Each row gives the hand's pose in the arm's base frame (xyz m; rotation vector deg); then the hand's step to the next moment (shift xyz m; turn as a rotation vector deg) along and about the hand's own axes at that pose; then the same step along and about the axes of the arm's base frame.
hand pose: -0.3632 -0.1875 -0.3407 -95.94 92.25 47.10
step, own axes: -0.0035 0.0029 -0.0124 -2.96 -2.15 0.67
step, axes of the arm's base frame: -0.0031 -0.0081 0.0099 2.03 2.31 2.10
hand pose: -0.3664 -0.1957 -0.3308 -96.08 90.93 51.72
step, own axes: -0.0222 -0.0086 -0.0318 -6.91 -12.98 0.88
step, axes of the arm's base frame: 0.0094 -0.0138 0.0360 12.71 5.26 5.27
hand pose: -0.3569 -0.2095 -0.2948 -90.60 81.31 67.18
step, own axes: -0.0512 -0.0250 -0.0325 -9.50 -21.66 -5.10
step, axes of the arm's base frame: 0.0306 -0.0081 0.0574 22.30 1.99 9.16
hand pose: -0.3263 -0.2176 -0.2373 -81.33 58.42 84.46
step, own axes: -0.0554 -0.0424 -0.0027 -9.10 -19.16 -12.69
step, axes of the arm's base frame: 0.0419 0.0097 0.0550 22.41 -5.98 8.54
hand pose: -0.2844 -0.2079 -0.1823 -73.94 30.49 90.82
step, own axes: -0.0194 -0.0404 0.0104 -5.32 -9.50 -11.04
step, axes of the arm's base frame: 0.0294 0.0174 0.0308 13.34 -7.14 3.36
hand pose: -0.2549 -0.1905 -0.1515 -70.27 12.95 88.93
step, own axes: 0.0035 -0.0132 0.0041 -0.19 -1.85 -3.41
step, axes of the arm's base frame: 0.0088 0.0101 0.0049 3.43 -1.74 -0.57
